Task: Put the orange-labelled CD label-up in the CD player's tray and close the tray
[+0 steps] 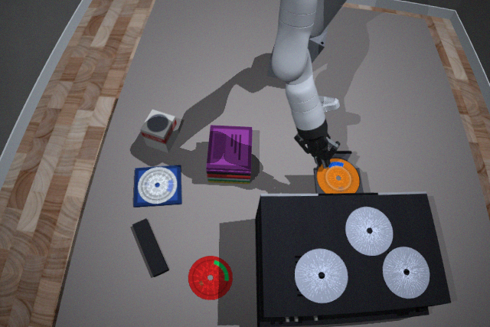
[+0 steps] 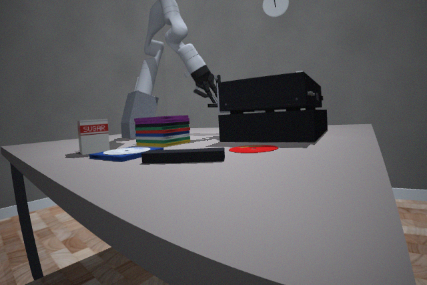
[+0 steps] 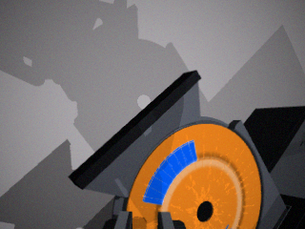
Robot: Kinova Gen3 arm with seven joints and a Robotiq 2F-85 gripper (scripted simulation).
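My gripper is now 40 mm short of the orange-labelled CD, 40 mm to the right of it and 30 mm above it. Also, from my hand: black box 260 mm ahead, 30 mm to the left, 110 mm below; then sugar box 190 mm behind, 450 mm to the right, 110 mm below; then purple case 100 mm behind, 240 mm to the right, 70 mm below.
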